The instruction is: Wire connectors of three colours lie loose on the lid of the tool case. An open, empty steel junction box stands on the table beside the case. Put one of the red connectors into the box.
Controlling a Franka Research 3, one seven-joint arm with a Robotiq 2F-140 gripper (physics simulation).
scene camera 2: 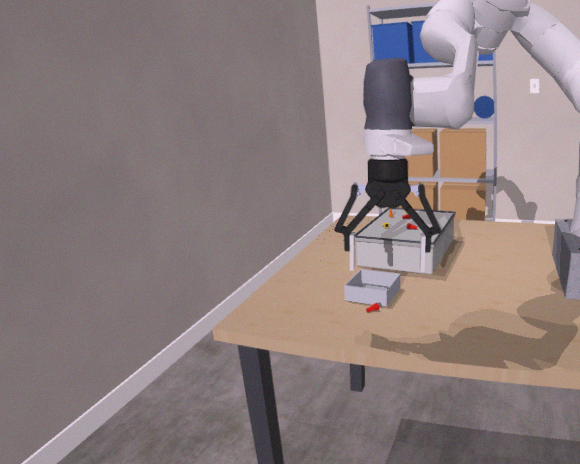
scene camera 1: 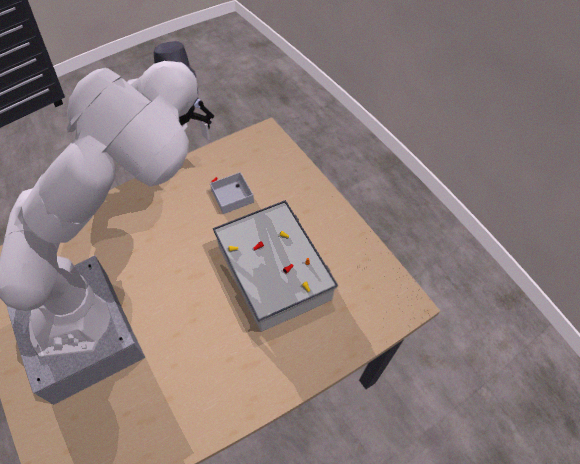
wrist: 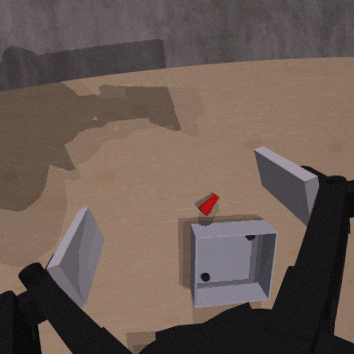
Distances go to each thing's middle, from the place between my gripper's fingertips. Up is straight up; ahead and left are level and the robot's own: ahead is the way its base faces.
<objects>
My hand is 90 mm short of the steel junction box [scene camera 2: 367,286], 130 mm to the left of it and 110 mm above it. From my hand the other things lie so: tool case [scene camera 1: 272,296] (110 mm ahead, 420 mm to the right, 80 mm below).
</objects>
